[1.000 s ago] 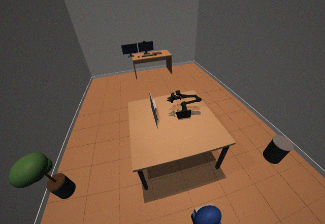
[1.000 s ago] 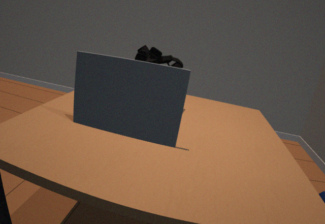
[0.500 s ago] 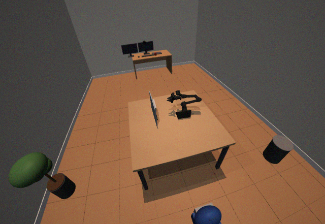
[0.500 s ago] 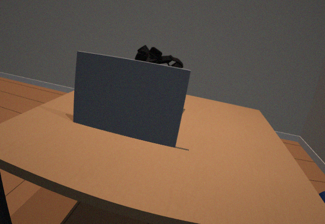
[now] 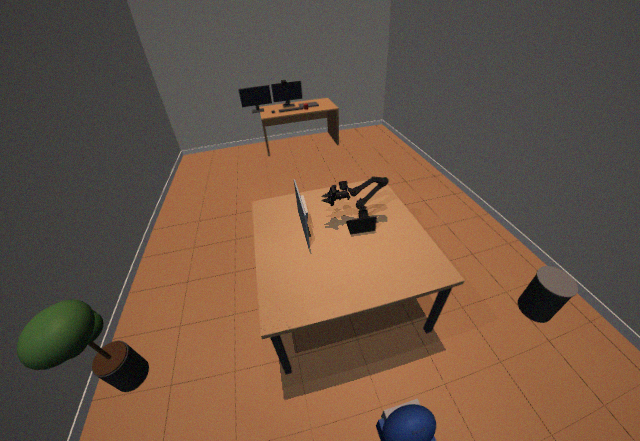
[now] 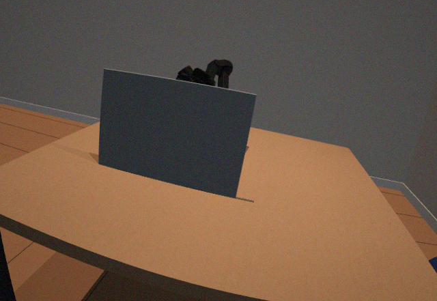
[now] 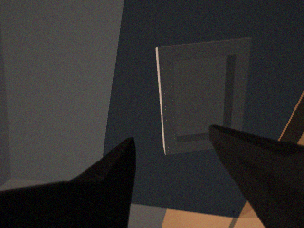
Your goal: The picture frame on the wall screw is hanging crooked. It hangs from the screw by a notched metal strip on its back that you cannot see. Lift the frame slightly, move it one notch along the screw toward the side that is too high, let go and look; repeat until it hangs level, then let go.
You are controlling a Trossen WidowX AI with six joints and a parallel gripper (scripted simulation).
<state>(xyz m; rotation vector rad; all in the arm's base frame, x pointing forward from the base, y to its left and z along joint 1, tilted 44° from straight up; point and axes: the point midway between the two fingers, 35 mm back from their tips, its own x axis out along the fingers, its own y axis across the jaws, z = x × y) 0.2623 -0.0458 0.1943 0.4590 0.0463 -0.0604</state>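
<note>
Right now the picture frame is 15 cm ahead of my gripper tip and 7 cm below it. Round my gripper tip: blue-grey wall panel: 16 cm ahead, 1 cm to the left, 9 cm below.
</note>
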